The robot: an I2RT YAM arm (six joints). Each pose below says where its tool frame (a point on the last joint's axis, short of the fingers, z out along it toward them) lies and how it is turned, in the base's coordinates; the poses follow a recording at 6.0 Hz.
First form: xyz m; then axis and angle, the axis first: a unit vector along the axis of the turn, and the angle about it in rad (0 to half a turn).
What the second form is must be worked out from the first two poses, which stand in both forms.
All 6 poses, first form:
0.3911, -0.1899, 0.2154, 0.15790, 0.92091, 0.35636, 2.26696
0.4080, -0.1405, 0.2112, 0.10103, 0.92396, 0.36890, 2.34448
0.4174, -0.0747, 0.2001, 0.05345, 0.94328, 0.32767, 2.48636
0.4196, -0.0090, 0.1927, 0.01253, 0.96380, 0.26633, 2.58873
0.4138, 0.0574, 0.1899, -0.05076, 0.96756, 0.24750, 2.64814
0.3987, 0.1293, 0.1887, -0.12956, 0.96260, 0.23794, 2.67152
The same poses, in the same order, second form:
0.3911, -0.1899, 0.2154, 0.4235, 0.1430, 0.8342, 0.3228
0.4080, -0.1405, 0.2112, 0.3881, 0.0931, 0.8515, 0.3400
0.4174, -0.0747, 0.2001, 0.3218, 0.0506, 0.8931, 0.3102
0.4196, -0.0090, 0.1927, 0.2729, 0.0121, 0.9272, 0.2562
0.4138, 0.0574, 0.1899, 0.2442, -0.0492, 0.9383, 0.2400
0.3987, 0.1293, 0.1887, 0.2329, -0.1260, 0.9361, 0.2314

